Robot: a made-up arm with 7 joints. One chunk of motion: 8 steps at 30 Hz.
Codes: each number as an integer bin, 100 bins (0 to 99) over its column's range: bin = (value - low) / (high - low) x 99, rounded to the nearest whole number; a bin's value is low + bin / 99 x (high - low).
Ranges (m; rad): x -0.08..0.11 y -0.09..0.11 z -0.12..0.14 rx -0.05..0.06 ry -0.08..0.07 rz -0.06..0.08
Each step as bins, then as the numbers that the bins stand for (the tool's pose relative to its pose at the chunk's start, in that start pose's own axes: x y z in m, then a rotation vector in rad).
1 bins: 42 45 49 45 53 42
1 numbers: 0.0006 0.0009 0.0087 0.0000 0.0003 -0.0006
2 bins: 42 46 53 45 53 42
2 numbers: 0.0006 0.0029 0.0192 0.0000 0.0003 -0.0006
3 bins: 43 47 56 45 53 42
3 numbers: 0.0025 0.0049 0.0271 0.0000 0.0003 -0.0006
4 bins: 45 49 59 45 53 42
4 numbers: 0.0064 0.0090 0.0349 0.0000 0.0003 -0.0006
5 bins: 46 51 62 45 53 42
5 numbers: 0.0083 0.0130 0.0428 0.0000 0.0003 -0.0006
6 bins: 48 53 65 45 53 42
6 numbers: 0.0121 0.0171 0.0507 0.0000 0.0003 -0.0006
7 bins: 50 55 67 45 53 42
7 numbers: 0.0160 0.0211 0.0560 0.0000 0.0003 -0.0006
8 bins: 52 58 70 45 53 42
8 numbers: 0.0198 0.0272 0.0638 0.0000 0.0003 -0.0006
